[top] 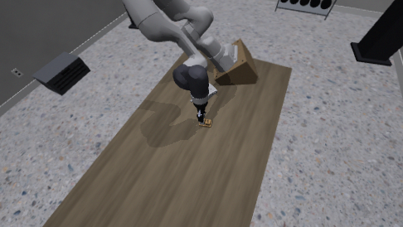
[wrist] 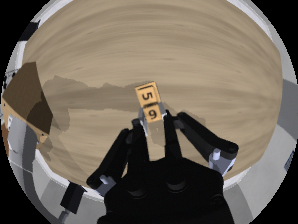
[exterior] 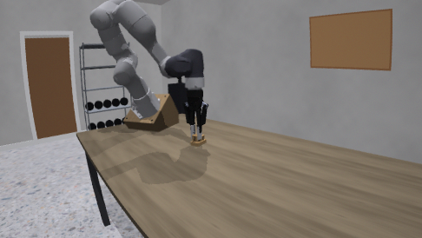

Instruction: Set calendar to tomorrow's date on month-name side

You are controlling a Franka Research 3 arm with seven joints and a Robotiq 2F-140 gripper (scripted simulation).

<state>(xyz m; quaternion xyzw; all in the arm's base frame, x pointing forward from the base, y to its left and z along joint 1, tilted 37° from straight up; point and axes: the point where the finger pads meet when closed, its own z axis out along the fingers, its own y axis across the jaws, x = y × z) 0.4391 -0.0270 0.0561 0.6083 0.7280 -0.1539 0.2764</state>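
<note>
The cube is 3 cm below my hand. The rest, counted from my hand: tray: 5 cm below, 2 cm to the left.
</note>
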